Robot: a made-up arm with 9 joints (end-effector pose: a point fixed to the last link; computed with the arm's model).
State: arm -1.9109 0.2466 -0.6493 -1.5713 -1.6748 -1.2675 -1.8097 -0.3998 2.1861
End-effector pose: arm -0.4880 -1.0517 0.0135 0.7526 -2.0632 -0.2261
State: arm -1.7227 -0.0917 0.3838 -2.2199 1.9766 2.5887 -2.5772 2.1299 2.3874
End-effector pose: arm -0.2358 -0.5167 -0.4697 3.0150 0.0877 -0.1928
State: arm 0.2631 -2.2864 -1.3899 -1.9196 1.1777 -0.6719 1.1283 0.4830 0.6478
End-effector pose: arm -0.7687 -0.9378 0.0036 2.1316 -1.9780 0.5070
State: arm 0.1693 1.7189 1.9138 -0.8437 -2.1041 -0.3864 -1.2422 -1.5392 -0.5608
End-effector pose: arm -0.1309 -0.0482 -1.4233 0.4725 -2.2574 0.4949
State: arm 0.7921 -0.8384 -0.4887 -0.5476 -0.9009 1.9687 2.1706 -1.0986 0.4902
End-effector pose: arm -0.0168 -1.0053 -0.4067 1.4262 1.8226 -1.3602
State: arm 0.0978 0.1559 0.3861 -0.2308 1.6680 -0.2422 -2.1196 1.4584 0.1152
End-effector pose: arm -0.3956 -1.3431 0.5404 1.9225 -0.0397 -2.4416
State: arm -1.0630 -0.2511 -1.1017 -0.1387 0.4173 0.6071 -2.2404 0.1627 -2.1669
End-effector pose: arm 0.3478 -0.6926 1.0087 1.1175 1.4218 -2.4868
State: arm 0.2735 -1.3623 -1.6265 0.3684 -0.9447 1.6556 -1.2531 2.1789 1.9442
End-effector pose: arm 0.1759 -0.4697 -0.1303 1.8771 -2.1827 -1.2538
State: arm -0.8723 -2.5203 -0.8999 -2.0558 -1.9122 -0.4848 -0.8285 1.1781 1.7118
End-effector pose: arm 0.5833 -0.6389 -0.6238 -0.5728 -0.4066 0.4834
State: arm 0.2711 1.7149 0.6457 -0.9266 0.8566 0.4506 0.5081 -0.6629 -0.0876
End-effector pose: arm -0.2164 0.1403 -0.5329 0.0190 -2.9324 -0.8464
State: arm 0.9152 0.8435 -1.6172 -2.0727 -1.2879 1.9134 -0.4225 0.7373 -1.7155
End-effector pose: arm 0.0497 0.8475 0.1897 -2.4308 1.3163 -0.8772
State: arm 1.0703 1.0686 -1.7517 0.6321 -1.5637 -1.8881 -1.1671 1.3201 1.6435
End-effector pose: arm 0.9099 -0.2080 -0.0272 -1.7083 -0.3087 1.3452
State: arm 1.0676 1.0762 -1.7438 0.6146 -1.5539 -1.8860 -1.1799 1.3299 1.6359
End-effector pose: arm 0.9055 -0.2110 -0.0209 -1.6948 -0.3300 1.3331
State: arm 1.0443 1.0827 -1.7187 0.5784 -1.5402 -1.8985 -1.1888 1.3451 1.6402
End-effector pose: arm 0.9035 -0.2302 0.0036 -1.6777 -0.3395 1.2879
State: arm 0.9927 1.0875 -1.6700 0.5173 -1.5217 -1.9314 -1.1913 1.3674 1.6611
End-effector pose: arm 0.9019 -0.2724 0.0531 -1.6529 -0.3359 1.1983
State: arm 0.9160 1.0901 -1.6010 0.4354 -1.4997 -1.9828 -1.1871 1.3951 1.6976
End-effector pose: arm 0.8945 -0.3355 0.1232 -1.6148 -0.3275 1.0726
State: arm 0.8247 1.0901 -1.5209 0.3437 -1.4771 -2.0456 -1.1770 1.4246 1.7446
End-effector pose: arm 0.8755 -0.4116 0.2016 -1.5603 -0.3242 0.9320
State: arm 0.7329 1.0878 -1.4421 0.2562 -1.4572 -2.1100 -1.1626 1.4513 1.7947
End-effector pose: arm 0.8459 -0.4888 0.2732 -1.4947 -0.3299 0.8012
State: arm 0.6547 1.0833 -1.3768 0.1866 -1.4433 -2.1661 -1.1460 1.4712 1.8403
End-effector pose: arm 0.8138 -0.5549 0.3265 -1.4316 -0.3394 0.6997
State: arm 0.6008 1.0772 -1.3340 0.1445 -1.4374 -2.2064 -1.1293 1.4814 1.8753
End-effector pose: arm 0.7899 -0.6011 0.3578 -1.3853 -0.3426 0.6370
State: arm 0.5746 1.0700 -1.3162 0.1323 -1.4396 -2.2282 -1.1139 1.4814 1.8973
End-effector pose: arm 0.7804 -0.6250 0.3700 -1.3640 -0.3318 0.6119
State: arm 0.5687 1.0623 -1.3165 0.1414 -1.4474 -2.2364 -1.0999 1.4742 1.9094
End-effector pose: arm 0.7828 -0.6328 0.3700 -1.3624 -0.3090 0.6121
